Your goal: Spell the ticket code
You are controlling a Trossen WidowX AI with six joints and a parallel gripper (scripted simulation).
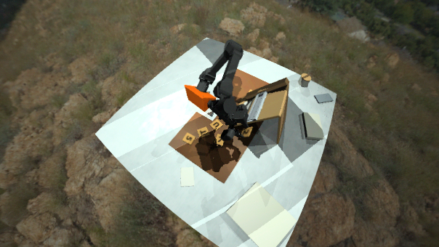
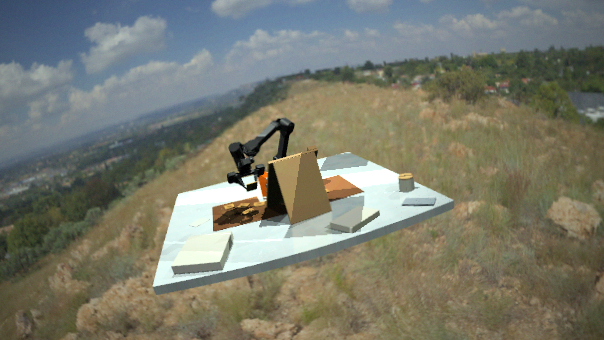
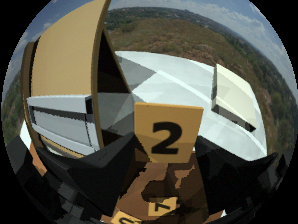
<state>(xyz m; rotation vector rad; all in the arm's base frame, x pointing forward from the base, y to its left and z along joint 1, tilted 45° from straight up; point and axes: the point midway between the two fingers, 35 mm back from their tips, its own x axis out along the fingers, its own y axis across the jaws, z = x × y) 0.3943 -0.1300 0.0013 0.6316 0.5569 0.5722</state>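
My gripper tip is 18 cm to the right of the ticket, 12 cm past it and 8 cm above it. The rest, counted from my gripper tip: cream block (41 cm to the left, 27 cm ahead, 15 cm below); then brown mat (21 cm behind, 16 cm below, 12 cm to the left); then pale card (33 cm to the right, 16 cm below, 9 cm behind).
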